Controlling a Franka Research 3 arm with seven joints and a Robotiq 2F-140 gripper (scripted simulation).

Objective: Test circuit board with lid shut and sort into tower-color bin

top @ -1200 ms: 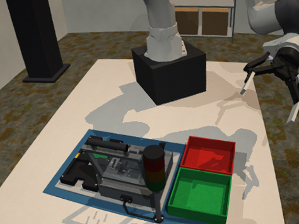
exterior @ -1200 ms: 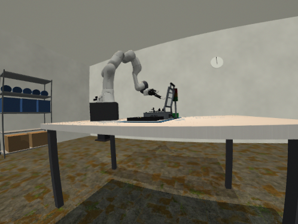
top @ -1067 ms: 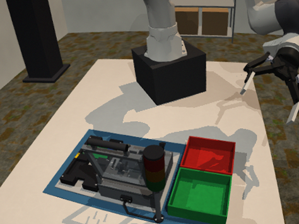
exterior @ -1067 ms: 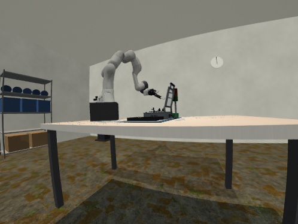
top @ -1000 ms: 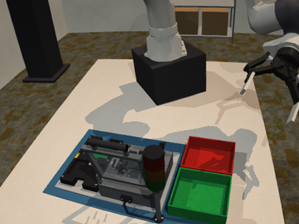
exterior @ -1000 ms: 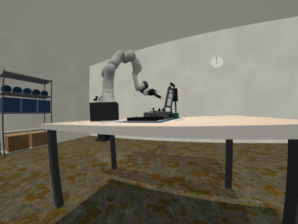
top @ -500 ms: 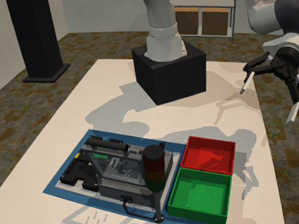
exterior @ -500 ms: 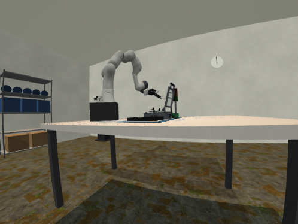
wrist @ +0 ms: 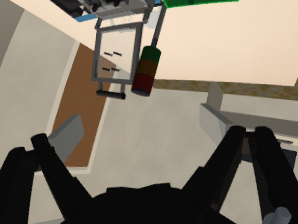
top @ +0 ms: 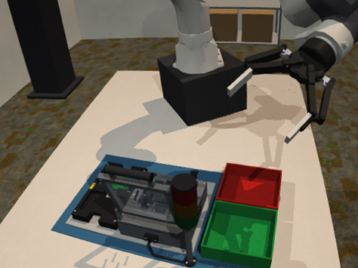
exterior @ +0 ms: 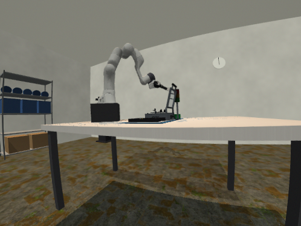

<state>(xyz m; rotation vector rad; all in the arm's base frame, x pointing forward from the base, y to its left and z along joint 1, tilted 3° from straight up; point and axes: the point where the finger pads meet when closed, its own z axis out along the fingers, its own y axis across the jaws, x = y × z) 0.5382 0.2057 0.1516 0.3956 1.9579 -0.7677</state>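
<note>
Now: hand 90 mm past the green circuit board, 380 mm to the left of it and 310 mm above it. The rest, counted from my hand: green bin (50 mm ahead, 20 mm to the right, 310 mm below); then red bin (100 mm behind, 310 mm below); then clear lid (110 mm ahead, 230 mm to the right, 140 mm below).
</note>
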